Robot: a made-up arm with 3 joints. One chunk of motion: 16 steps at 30 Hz.
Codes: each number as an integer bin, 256 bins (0 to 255) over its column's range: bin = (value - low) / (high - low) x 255, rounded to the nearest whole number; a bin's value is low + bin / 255 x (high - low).
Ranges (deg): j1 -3..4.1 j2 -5.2..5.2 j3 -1..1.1
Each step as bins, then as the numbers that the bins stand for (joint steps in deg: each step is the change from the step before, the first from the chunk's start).
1 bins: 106 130 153
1 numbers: -0.049 0.102 0.260
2 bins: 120 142 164
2 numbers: 0.341 0.591 0.351
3 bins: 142 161 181
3 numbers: 0.954 1.366 0.491
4 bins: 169 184 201
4 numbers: 1.705 2.304 0.655
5 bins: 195 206 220
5 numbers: 2.429 3.202 0.812
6 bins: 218 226 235
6 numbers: 3.070 4.017 0.935
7 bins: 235 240 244
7 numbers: 3.543 4.588 1.009
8 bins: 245 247 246
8 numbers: 3.822 4.874 1.026
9 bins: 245 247 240
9 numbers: 3.822 4.874 0.976
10 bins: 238 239 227
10 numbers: 3.627 4.547 0.869
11 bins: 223 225 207
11 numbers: 3.209 3.976 0.705
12 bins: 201 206 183
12 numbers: 2.596 3.202 0.507
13 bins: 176 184 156
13 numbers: 1.900 2.304 0.285
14 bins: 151 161 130
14 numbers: 1.204 1.366 0.071
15 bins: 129 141 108
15 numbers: 0.592 0.551 -0.111
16 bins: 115 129 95
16 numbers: 0.202 0.061 -0.218
